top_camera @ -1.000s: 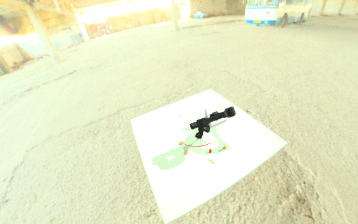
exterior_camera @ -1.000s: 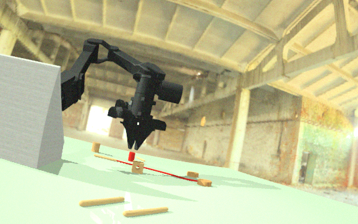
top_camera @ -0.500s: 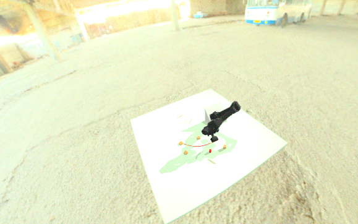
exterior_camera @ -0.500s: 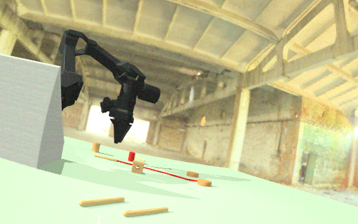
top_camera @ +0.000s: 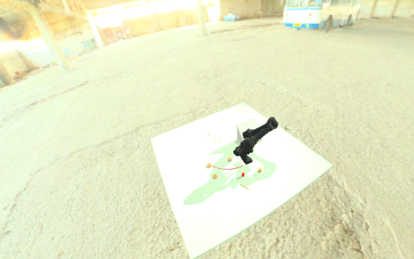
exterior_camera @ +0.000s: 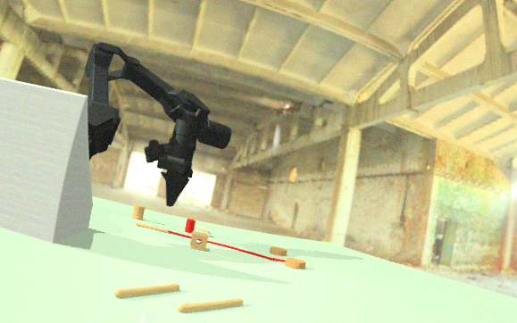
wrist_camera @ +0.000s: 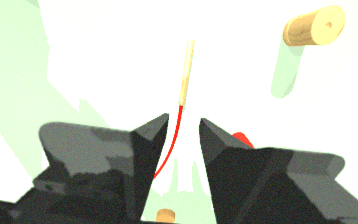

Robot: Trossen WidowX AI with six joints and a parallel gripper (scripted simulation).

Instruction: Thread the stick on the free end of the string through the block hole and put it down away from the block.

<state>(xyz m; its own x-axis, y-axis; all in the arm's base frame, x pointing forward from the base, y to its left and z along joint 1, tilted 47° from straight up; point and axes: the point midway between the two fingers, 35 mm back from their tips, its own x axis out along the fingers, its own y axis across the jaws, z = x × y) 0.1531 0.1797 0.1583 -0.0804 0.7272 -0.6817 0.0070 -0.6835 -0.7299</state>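
Now: gripper tip 20 mm past the thin wooden stick and 60 mm above it. Round my gripper tip: wooden cylinder 90 mm behind, 110 mm to the left, 40 mm below; red cylinder 50 mm ahead, 90 mm to the left, 40 mm below; wooden block 80 mm ahead, 110 mm to the right, 50 mm below.
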